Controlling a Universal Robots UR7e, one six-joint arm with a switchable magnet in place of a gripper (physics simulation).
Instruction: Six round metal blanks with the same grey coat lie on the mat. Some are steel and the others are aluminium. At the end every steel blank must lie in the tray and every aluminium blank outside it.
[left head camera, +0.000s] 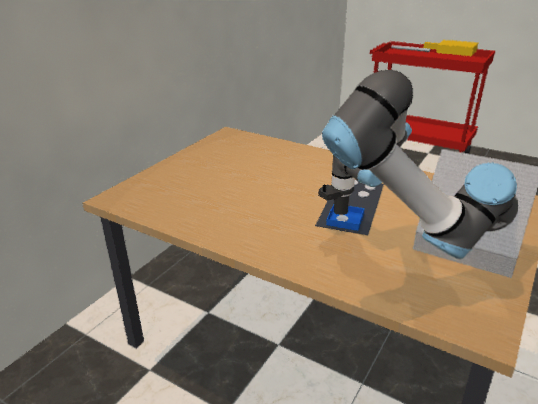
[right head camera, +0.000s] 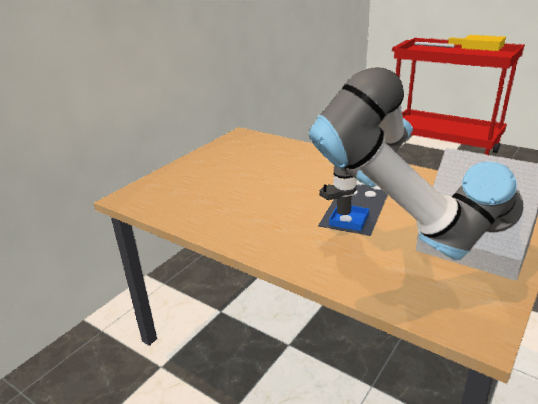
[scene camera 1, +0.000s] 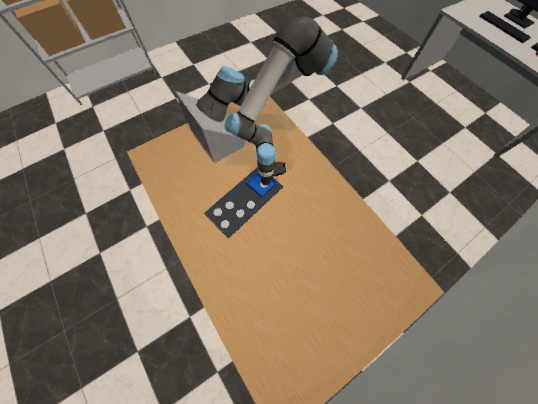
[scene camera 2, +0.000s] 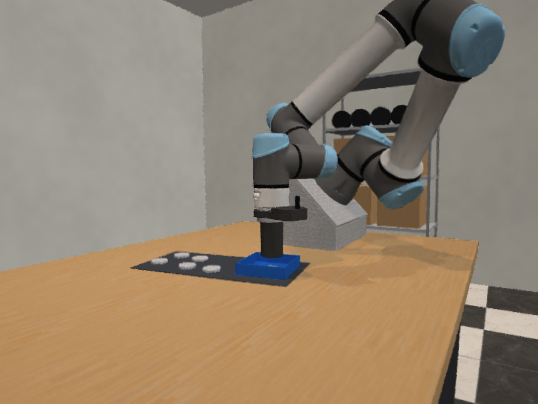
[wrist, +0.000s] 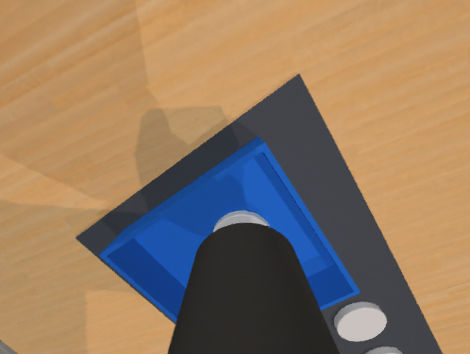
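Note:
My magnet points straight down over the blue tray. One grey round blank lies in the tray below the magnet's tip, apart from it. In the wrist view the magnet hides part of this blank. The magnet carries nothing. Several other blanks lie outside the tray, among them one nearest the tray and one at the far end. All look alike.
The dark mat lies under the tray and blanks on the wooden table. The grey arm base block stands behind. A red cart stands beyond the table.

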